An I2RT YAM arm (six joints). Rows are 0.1 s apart.
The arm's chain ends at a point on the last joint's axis. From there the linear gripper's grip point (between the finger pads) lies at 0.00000 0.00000 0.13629 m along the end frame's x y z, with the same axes.
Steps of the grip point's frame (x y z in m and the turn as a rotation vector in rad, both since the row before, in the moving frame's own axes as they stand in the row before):
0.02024 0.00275 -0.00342 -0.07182 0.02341 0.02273
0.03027 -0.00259 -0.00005 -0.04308 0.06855 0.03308
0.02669 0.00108 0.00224 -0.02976 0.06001 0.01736
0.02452 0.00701 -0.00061 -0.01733 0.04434 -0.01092
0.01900 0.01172 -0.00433 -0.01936 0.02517 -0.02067
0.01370 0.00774 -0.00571 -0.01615 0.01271 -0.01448
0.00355 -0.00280 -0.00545 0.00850 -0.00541 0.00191
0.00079 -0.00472 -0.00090 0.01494 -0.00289 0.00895
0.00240 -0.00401 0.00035 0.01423 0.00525 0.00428
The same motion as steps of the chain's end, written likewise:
0.01716 -0.00706 -0.00303 -0.07182 0.02341 0.02273
0.02104 -0.00861 0.00040 -0.04308 0.06855 0.03308
0.01855 -0.00304 0.00255 -0.02976 0.06001 0.01736
0.01847 0.00468 -0.00046 -0.01733 0.04434 -0.01092
0.01554 0.00912 -0.00426 -0.01936 0.02517 -0.02067
0.01195 0.00555 -0.00568 -0.01615 0.01271 -0.01448
0.00429 -0.00164 -0.00544 0.00850 -0.00541 0.00191
0.00117 -0.00268 -0.00088 0.01494 -0.00289 0.00895
0.00168 -0.00207 0.00037 0.01423 0.00525 0.00428

